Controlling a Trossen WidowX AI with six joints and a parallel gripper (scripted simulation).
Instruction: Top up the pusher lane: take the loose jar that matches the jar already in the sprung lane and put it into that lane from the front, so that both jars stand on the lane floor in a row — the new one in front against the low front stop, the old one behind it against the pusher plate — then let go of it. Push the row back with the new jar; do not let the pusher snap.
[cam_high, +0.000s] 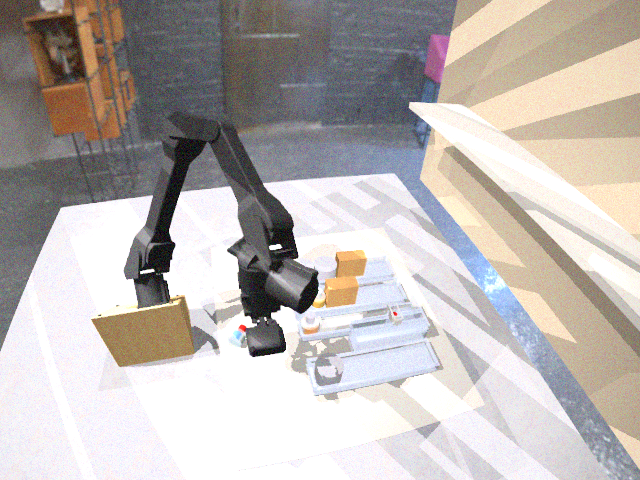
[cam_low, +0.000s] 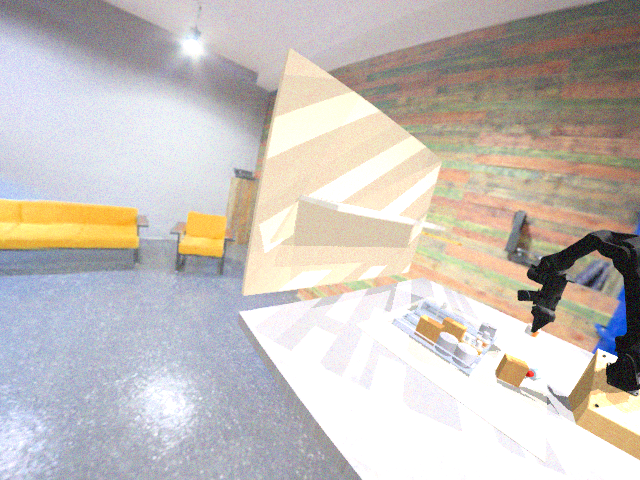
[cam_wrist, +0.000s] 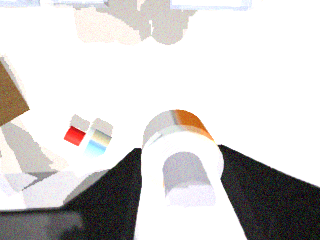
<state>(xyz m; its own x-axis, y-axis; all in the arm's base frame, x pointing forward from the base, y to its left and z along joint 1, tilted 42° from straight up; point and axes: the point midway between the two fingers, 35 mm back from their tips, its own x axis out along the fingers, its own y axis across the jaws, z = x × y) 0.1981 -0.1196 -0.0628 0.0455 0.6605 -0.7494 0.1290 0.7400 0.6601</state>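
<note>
Right now my gripper tip is 180 mm to the right of the orange box, 90 mm above it and 40 mm short of it. Round my gripper tip: red mark (310 mm ahead, 60 mm below).
</note>
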